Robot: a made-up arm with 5 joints. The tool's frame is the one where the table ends. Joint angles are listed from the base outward.
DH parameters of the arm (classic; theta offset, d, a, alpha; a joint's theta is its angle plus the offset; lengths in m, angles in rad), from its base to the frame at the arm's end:
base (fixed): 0.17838 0 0.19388 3.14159
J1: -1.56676 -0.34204 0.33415 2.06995
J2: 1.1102 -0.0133 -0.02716 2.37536
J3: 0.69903 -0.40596 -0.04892 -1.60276
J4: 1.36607 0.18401 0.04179 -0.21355
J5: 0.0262 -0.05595 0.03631 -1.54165
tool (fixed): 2.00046 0.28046 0 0
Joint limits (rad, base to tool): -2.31..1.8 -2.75..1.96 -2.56..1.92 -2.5..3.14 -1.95..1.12
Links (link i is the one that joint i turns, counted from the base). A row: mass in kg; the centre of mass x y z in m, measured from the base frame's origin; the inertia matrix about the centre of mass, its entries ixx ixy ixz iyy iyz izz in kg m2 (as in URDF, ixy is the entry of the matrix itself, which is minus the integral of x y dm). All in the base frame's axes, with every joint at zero. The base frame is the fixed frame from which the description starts. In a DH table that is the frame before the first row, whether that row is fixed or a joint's. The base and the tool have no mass.
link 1: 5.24; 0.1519 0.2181 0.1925; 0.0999 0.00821 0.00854 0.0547 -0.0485 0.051
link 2: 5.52; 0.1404 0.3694 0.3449; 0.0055 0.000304 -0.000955 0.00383 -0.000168 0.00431
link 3: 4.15; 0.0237 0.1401 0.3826; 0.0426 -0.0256 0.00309 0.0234 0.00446 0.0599
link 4: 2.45; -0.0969 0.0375 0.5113; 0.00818 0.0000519 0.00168 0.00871 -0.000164 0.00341
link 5: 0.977; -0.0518 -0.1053 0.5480; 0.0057 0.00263 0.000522 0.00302 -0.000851 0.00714
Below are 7 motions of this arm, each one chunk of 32 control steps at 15 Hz.
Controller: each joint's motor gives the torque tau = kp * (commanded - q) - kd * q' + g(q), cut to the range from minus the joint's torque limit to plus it. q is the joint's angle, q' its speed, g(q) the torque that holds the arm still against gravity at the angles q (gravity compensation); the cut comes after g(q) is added. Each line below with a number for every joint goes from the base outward.
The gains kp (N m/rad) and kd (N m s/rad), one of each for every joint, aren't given. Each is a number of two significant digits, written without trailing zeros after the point. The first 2 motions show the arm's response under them.
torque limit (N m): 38 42 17 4.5 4.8
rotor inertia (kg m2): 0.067 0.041 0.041 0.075 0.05
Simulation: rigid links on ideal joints. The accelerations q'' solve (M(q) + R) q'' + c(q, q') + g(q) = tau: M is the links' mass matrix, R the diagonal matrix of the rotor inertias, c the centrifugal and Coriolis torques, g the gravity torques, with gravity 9.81 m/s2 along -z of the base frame. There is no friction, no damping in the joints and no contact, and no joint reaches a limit. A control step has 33 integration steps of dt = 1/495 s. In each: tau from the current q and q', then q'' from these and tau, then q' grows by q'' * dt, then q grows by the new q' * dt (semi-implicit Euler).
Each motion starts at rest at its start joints. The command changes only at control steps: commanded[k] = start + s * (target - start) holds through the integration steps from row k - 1 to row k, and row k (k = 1, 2, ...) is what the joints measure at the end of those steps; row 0 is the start. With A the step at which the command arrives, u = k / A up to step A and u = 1 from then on. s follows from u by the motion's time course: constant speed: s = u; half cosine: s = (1 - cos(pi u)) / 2; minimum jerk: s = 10 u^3 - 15 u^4 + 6 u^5; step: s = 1 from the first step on.
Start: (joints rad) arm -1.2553 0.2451 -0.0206 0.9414 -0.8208
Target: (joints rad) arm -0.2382 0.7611 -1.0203 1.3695 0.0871
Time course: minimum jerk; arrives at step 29
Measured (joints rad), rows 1 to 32:
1: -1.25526 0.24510 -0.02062 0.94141 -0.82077
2: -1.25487 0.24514 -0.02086 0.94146 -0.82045
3: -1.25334 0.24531 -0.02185 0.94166 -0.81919
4: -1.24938 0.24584 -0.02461 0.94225 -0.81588
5: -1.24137 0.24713 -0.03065 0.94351 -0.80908
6: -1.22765 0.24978 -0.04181 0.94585 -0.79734
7: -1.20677 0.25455 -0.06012 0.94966 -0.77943
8: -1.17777 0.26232 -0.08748 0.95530 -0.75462
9: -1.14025 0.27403 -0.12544 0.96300 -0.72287
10: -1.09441 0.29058 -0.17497 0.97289 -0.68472
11: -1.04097 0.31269 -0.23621 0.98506 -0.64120
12: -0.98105 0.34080 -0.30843 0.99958 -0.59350
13: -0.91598 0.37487 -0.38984 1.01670 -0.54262
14: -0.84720 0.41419 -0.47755 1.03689 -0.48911
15: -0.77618 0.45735 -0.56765 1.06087 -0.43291
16: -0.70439 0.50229 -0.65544 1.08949 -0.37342
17: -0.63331 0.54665 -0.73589 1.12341 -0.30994
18: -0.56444 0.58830 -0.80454 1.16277 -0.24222
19: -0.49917 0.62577 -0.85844 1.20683 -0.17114
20: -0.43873 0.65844 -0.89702 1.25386 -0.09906
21: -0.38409 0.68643 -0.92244 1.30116 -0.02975
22: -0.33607 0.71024 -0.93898 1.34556 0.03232
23: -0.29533 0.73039 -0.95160 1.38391 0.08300
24: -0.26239 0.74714 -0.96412 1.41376 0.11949
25: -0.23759 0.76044 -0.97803 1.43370 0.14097
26: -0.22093 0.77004 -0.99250 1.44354 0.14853
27: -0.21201 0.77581 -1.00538 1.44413 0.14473
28: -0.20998 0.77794 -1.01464 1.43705 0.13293
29: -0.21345 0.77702 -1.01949 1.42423 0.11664
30: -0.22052 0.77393 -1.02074 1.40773 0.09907
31: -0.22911 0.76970 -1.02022 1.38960 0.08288
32: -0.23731 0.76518 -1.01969 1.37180 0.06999
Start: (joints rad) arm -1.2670 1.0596 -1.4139 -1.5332 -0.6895
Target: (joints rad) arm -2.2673 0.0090 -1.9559 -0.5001 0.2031
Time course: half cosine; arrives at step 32
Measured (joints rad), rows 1 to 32:
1: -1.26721 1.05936 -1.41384 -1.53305 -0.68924
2: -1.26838 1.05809 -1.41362 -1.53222 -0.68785
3: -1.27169 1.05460 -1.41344 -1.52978 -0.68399
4: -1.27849 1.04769 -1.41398 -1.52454 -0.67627
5: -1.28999 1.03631 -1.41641 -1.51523 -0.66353
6: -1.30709 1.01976 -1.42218 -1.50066 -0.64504
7: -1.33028 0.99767 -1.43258 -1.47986 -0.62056
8: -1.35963 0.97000 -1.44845 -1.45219 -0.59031
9: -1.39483 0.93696 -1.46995 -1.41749 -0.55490
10: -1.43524 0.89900 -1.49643 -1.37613 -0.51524
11: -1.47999 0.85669 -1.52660 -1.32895 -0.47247
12: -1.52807 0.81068 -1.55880 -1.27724 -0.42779
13: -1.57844 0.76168 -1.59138 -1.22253 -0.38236
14: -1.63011 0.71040 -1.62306 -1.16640 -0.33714
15: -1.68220 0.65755 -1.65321 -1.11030 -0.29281
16: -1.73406 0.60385 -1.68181 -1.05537 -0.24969
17: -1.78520 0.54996 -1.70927 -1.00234 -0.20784
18: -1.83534 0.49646 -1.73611 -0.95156 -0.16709
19: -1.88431 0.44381 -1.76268 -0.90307 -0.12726
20: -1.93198 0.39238 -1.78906 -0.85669 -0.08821
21: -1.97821 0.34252 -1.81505 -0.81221 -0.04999
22: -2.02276 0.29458 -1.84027 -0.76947 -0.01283
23: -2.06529 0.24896 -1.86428 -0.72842 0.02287
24: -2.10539 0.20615 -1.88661 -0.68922 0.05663
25: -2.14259 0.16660 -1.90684 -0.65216 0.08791
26: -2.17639 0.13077 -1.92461 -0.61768 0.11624
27: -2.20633 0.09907 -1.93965 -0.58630 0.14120
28: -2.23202 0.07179 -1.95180 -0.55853 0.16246
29: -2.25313 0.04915 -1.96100 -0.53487 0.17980
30: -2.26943 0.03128 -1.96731 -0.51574 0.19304
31: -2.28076 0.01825 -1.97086 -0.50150 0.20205
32: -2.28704 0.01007 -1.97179 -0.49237 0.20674
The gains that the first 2 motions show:
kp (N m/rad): 75 25 9.5 3.8 3.6
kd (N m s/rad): 6.2 3 0.49 0.39 0.22
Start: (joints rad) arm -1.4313 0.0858 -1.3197 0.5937 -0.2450
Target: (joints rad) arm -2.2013 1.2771 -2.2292 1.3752 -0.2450
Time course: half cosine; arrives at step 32
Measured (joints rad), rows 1 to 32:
1: -1.43149 0.08629 -1.32023 0.59385 -0.24503
2: -1.43250 0.08869 -1.32290 0.59469 -0.24517
3: -1.43534 0.09477 -1.32974 0.59720 -0.24542
4: -1.44107 0.10587 -1.34224 0.60252 -0.24570
5: -1.45060 0.12268 -1.36084 0.61174 -0.24579
6: -1.46451 0.14534 -1.38497 0.62569 -0.24546
7: -1.48308 0.17357 -1.41337 0.64475 -0.24452
8: -1.50620 0.20697 -1.44464 0.66887 -0.24294
9: -1.53351 0.24510 -1.47762 0.69757 -0.24086
10: -1.56446 0.28753 -1.51172 0.73009 -0.23859
11: -1.59832 0.33387 -1.54691 0.76548 -0.23651
12: -1.63436 0.38368 -1.58360 0.80282 -0.23498
13: -1.67183 0.43642 -1.62234 0.84126 -0.23428
14: -1.71013 0.49147 -1.66360 0.88015 -0.23455
15: -1.74878 0.54816 -1.70750 0.91899 -0.23576
16: -1.78748 0.60582 -1.75375 0.95745 -0.23773
17: -1.82606 0.66384 -1.80162 0.99533 -0.24021
18: -1.86445 0.72167 -1.85013 1.03246 -0.24291
19: -1.90257 0.77887 -1.89821 1.06871 -0.24556
20: -1.94023 0.83505 -1.94494 1.10393 -0.24799
21: -1.97715 0.88981 -1.98962 1.13791 -0.25009
22: -2.01290 0.94273 -2.03179 1.17047 -0.25183
23: -2.04697 0.99334 -2.07119 1.20139 -0.25320
24: -2.07883 1.04114 -2.10758 1.23051 -0.25419
25: -2.10799 1.08565 -2.14070 1.25769 -0.25472
26: -2.13404 1.12641 -2.17021 1.28280 -0.25472
27: -2.15668 1.16301 -2.19572 1.30572 -0.25410
28: -2.17570 1.19508 -2.21684 1.32630 -0.25280
29: -2.19097 1.22230 -2.23327 1.34434 -0.25087
30: -2.20245 1.24437 -2.24483 1.35958 -0.24843
31: -2.21014 1.26104 -2.25151 1.37171 -0.24570
32: -2.21405 1.27207 -2.25344 1.38040 -0.24297

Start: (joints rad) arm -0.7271 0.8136 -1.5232 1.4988 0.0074
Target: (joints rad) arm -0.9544 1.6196 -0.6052 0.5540 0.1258
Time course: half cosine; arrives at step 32
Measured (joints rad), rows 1 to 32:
1: -0.72719 0.81389 -1.52294 1.49865 0.00754
2: -0.72768 0.81529 -1.52150 1.49781 0.00829
3: -0.72898 0.81891 -1.51733 1.49541 0.01024
4: -0.73144 0.82565 -1.50882 1.49036 0.01385
5: -0.73528 0.83614 -1.49473 1.48162 0.01919
6: -0.74054 0.85068 -1.47454 1.46824 0.02588
7: -0.74709 0.86927 -1.44843 1.44957 0.03323
8: -0.75472 0.89173 -1.41714 1.42523 0.04040
9: -0.76318 0.91772 -1.38167 1.39519 0.04661
10: -0.77226 0.94680 -1.34301 1.35976 0.05135
11: -0.78178 0.97856 -1.30198 1.31949 0.05445
12: -0.79165 1.01256 -1.25914 1.27513 0.05611
13: -0.80181 1.04840 -1.21484 1.22753 0.05678
14: -0.81224 1.08574 -1.16932 1.17760 0.05706
15: -0.82290 1.12421 -1.12283 1.12623 0.05753
16: -0.83373 1.16346 -1.07569 1.07426 0.05871
17: -0.84465 1.20315 -1.02834 1.02247 0.06091
18: -0.85553 1.24293 -0.98129 0.97154 0.06424
19: -0.86626 1.28243 -0.93513 0.92207 0.06867
20: -0.87671 1.32131 -0.89041 0.87456 0.07400
21: -0.88678 1.35925 -0.84765 0.82940 0.07995
22: -0.89640 1.39589 -0.80730 0.78688 0.08624
23: -0.90549 1.43092 -0.76971 0.74723 0.09255
24: -0.91399 1.46400 -0.73519 0.71059 0.09862
25: -0.92187 1.49481 -0.70402 0.67710 0.10422
26: -0.92905 1.52304 -0.67642 0.64687 0.10920
27: -0.93549 1.54837 -0.65264 0.62002 0.11346
28: -0.94112 1.57054 -0.63286 0.59671 0.11694
29: -0.94586 1.58930 -0.61726 0.57709 0.11962
30: -0.94967 1.60443 -0.60596 0.56136 0.12151
31: -0.95248 1.61576 -0.59902 0.54969 0.12266
32: -0.95422 1.62318 -0.59648 0.54228 0.12309

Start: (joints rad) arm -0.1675 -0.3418 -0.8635 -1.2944 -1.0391
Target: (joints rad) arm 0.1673 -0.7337 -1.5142 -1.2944 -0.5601
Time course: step
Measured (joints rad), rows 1 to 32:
1: -0.14354 -0.37706 -0.93149 -1.28225 -0.95604
2: -0.08548 -0.45623 -1.11681 -1.25223 -0.76179
3: -0.01220 -0.54895 -1.37591 -1.21580 -0.53879
4: 0.06399 -0.63880 -1.62744 -1.18453 -0.35824
5: 0.13744 -0.72145 -1.78954 -1.16492 -0.25969
6: 0.20480 -0.79194 -1.83116 -1.16094 -0.25189
7: 0.26193 -0.84359 -1.77514 -1.17479 -0.32015
8: 0.30341 -0.87252 -1.67334 -1.20746 -0.43779
9: 0.32449 -0.88004 -1.57707 -1.25841 -0.57567
10: 0.32374 -0.87204 -1.51558 -1.32333 -0.70607
11: 0.30406 -0.85504 -1.49305 -1.39368 -0.80570
12: 0.27148 -0.83329 -1.49836 -1.45832 -0.85930
13: 0.23295 -0.80910 -1.51557 -1.50580 -0.86170
14: 0.19472 -0.78415 -1.53119 -1.52692 -0.81786
15: 0.16140 -0.76001 -1.53773 -1.51693 -0.74063
16: 0.13568 -0.73809 -1.53376 -1.47662 -0.64689
17: 0.11853 -0.71951 -1.52157 -1.41210 -0.55344
18: 0.10968 -0.70499 -1.50479 -1.33349 -0.47378
19: 0.10812 -0.69478 -1.48730 -1.25283 -0.41646
20: 0.11236 -0.68885 -1.47291 -1.18165 -0.38481
21: 0.12067 -0.68705 -1.46486 -1.12893 -0.37786
22: 0.13126 -0.68921 -1.46500 -1.09995 -0.39176
23: 0.14252 -0.69506 -1.47313 -1.09601 -0.42121
24: 0.15325 -0.70401 -1.48718 -1.11491 -0.46055
25: 0.16271 -0.71503 -1.50398 -1.15186 -0.50442
26: 0.17060 -0.72670 -1.52018 -1.20050 -0.54800
27: 0.17695 -0.73754 -1.53301 -1.25393 -0.58716
28: 0.18186 -0.74635 -1.54075 -1.30560 -0.61867
29: 0.18540 -0.75245 -1.54292 -1.35001 -0.64036
30: 0.18754 -0.75576 -1.54024 -1.38322 -0.65130
31: 0.18820 -0.75660 -1.53433 -1.40302 -0.65183
32: 0.18733 -0.75549 -1.52720 -1.40897 -0.64334

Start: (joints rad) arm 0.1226 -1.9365 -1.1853 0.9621 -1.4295
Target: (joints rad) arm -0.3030 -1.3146 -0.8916 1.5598 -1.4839
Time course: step
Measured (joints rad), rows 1 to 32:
1: 0.11286 -1.86728 -1.19412 0.97978 -1.47897
2: 0.07440 -1.74121 -1.18931 1.03128 -1.58754
3: 0.00232 -1.62513 -1.15179 1.10510 -1.70724
4: -0.09719 -1.53724 -1.08679 1.18649 -1.80021
5: -0.21090 -1.47042 -1.00728 1.26485 -1.84158
6: -0.32365 -1.41158 -0.92365 1.33551 -1.82241
7: -0.42213 -1.35168 -0.84136 1.39903 -1.74918
8: -0.49664 -1.28874 -0.76378 1.45945 -1.63947
9: -0.54163 -1.22714 -0.69611 1.52149 -1.51551
10: -0.55565 -1.17528 -0.64754 1.58745 -1.39871
11: -0.54127 -1.14228 -0.62920 1.65486 -1.30631
12: -0.50458 -1.13428 -0.64890 1.71637 -1.24982
13: -0.45381 -1.15192 -0.70563 1.76220 -1.23428
14: -0.39737 -1.18991 -0.78803 1.78399 -1.25777
15: -0.34206 -1.23905 -0.87843 1.77759 -1.31232
16: -0.29250 -1.28932 -0.95950 1.74398 -1.38602
17: -0.25157 -1.33293 -1.01935 1.68834 -1.46594
18: -0.22103 -1.36593 -1.05288 1.61849 -1.54057
19: -0.20185 -1.38774 -1.06070 1.54325 -1.60133
20: -0.19418 -1.39957 -1.04730 1.47134 -1.64310
21: -0.19731 -1.40307 -1.01946 1.41060 -1.66396
22: -0.20973 -1.39969 -0.98457 1.36729 -1.66469
23: -0.22930 -1.39063 -0.94902 1.34546 -1.64806
24: -0.25343 -1.37703 -0.91700 1.34645 -1.61829
25: -0.27937 -1.36002 -0.89029 1.36873 -1.58030
26: -0.30446 -1.34085 -0.86893 1.40832 -1.53902
27: -0.32638 -1.32097 -0.85228 1.45951 -1.49882
28: -0.34335 -1.30206 -0.83998 1.51579 -1.46310
29: -0.35428 -1.28588 -0.83226 1.57065 -1.43421
30: -0.35882 -1.27401 -0.82974 1.61840 -1.41352
31: -0.35734 -1.26752 -0.83291 1.65471 -1.40162
32: -0.35082 -1.26672 -0.84160 1.67700 -1.39845

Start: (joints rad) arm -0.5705 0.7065 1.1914 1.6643 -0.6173
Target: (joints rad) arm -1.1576 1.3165 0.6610 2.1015 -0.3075
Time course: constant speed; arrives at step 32
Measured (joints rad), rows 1 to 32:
1: -0.57298 0.70798 1.19114 1.66460 -0.61706
2: -0.58110 0.71266 1.18892 1.66593 -0.61602
3: -0.59565 0.72109 1.18257 1.66908 -0.61355
4: -0.61561 0.73328 1.17071 1.67477 -0.60911
5: -0.63897 0.74905 1.15325 1.68348 -0.60240
6: -0.66348 0.76812 1.13119 1.69539 -0.59330
7: -0.68725 0.79003 1.10611 1.71036 -0.58194
8: -0.70915 0.81416 1.07965 1.72797 -0.56863
9: -0.72881 0.83975 1.05326 1.74760 -0.55383
10: -0.74650 0.86599 1.02801 1.76848 -0.53816
11: -0.76290 0.89208 1.00462 1.78984 -0.52230
12: -0.77879 0.91734 0.98344 1.81093 -0.50692
13: -0.79485 0.94126 0.96452 1.83112 -0.49258
14: -0.81154 0.96350 0.94763 1.84991 -0.47965
15: -0.82905 0.98395 0.93241 1.86700 -0.46831
16: -0.84733 1.00271 0.91839 1.88226 -0.45849
17: -0.86619 1.02006 0.90510 1.89577 -0.44998
18: -0.88536 1.03641 0.89210 1.90773 -0.44242
19: -0.90460 1.05221 0.87903 1.91852 -0.43543
20: -0.92370 1.06792 0.86560 1.92855 -0.42864
21: -0.94255 1.08396 0.85158 1.93827 -0.42173
22: -0.96110 1.10060 0.83683 1.94812 -0.41446
23: -0.97938 1.11802 0.82127 1.95846 -0.40667
24: -0.99746 1.13631 0.80491 1.96955 -0.39828
25: -1.01541 1.15539 0.78784 1.98156 -0.38926
26: -1.03333 1.17517 0.77023 1.99453 -0.37963
27: -1.05128 1.19544 0.75226 2.00841 -0.36948
28: -1.06930 1.21600 0.73415 2.02307 -0.35888
29: -1.08742 1.23664 0.71611 2.03832 -0.34796
30: -1.10564 1.25716 0.69829 2.05393 -0.33686
31: -1.12395 1.27744 0.68081 2.06965 -0.32571
32: -1.14233 1.29736 0.66371 2.08528 -0.31465

